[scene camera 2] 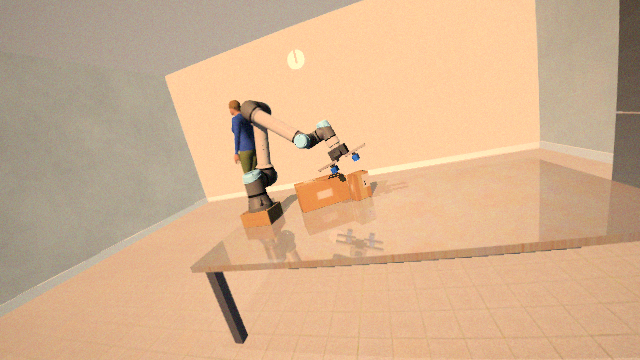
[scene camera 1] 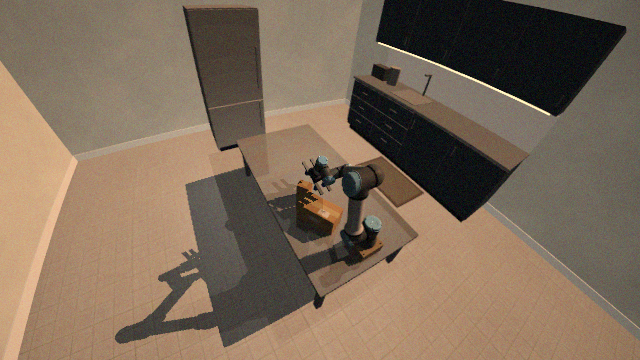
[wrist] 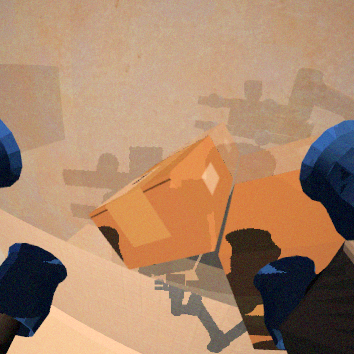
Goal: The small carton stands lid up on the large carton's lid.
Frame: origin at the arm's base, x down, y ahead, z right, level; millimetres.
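Where they show: hand, tool point: (scene camera 2: 346,166) (wrist: 157,228); arm's base, link origin: (scene camera 2: 261,208).
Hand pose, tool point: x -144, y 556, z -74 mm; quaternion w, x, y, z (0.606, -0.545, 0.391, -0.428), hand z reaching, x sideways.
Observation:
Things, the pixels of their top centre, and the offset from my tool point. Level surfaces: height alone.
- small carton, top centre: (wrist: 143,231) (scene camera 2: 356,172) (scene camera 1: 304,184) dx +65, dy +44, dz -65 mm
- large carton, top centre: (scene camera 2: 319,179) (scene camera 1: 320,206) dx +70, dy -197, dz -78 mm
- table, surface height: dx +224 mm
The small carton (scene camera 1: 301,196) (scene camera 2: 357,186) (wrist: 192,205) is orange-brown and stands on the table beside one end of the large carton (scene camera 1: 315,223) (scene camera 2: 312,195) (wrist: 285,202), on the side away from the arm's base. In the wrist view a thin dark gap shows between them. A tape strip and dark seam lines show on the small carton's face towards the camera, with a pale diamond patch. The large carton stands on the table with a pale label on its side. My gripper (scene camera 1: 318,177) (scene camera 2: 345,163) is open, its blue cups tilted above the cartons and touching neither. The large carton's lid is partly shadowed.
The table (scene camera 1: 285,145) (scene camera 2: 475,210) carries the arm's base block (scene camera 1: 372,250) (scene camera 2: 257,218) close by the large carton. A person in blue (scene camera 2: 243,135) stands behind the arm. A fridge (scene camera 1: 227,65), a dark counter (scene camera 1: 430,155) and a floor mat (scene camera 1: 397,185) are beyond the table.

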